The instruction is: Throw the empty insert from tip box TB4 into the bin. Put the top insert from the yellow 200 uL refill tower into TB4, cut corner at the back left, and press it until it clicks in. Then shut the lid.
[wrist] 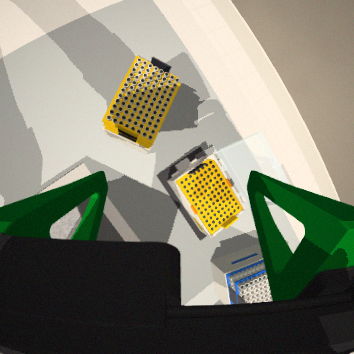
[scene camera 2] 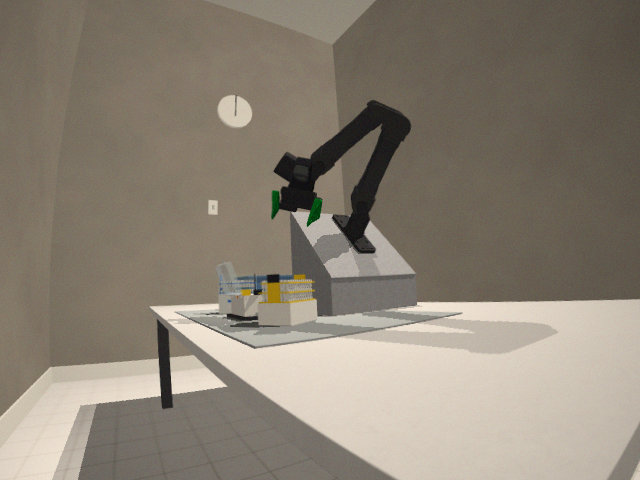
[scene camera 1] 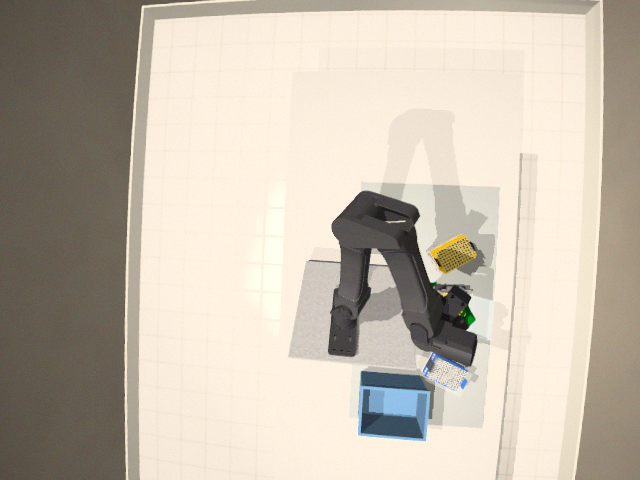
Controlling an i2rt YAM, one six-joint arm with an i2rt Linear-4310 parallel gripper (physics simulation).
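Note:
My gripper (scene camera 2: 291, 221) (wrist: 176, 178) is open and empty, with green fingers, high above the mat. Tip box TB4 (scene camera 2: 242, 305) (wrist: 186, 204) is white and sits in a dark holder. A yellow insert (wrist: 209, 197) with dark, empty-looking holes lies in it. Its clear lid (scene camera 1: 481, 314) (scene camera 2: 225, 273) (wrist: 247, 152) stands open. In the top view the arm covers most of the box. The yellow refill tower (scene camera 1: 454, 253) (scene camera 2: 289, 292) (wrist: 142, 102) stands apart from it, its top insert full of tips. The bin (scene camera 1: 428, 413) is blue and open-topped.
A blue-edged tip rack or tower (scene camera 1: 447, 372) (wrist: 255, 289) stands on the other side of TB4, near the bin. The arm's grey sloped base (scene camera 1: 315, 320) (scene camera 2: 372, 293) stands beside the mat (scene camera 1: 465, 413) (scene camera 2: 268, 338). The table edge runs beyond the open lid.

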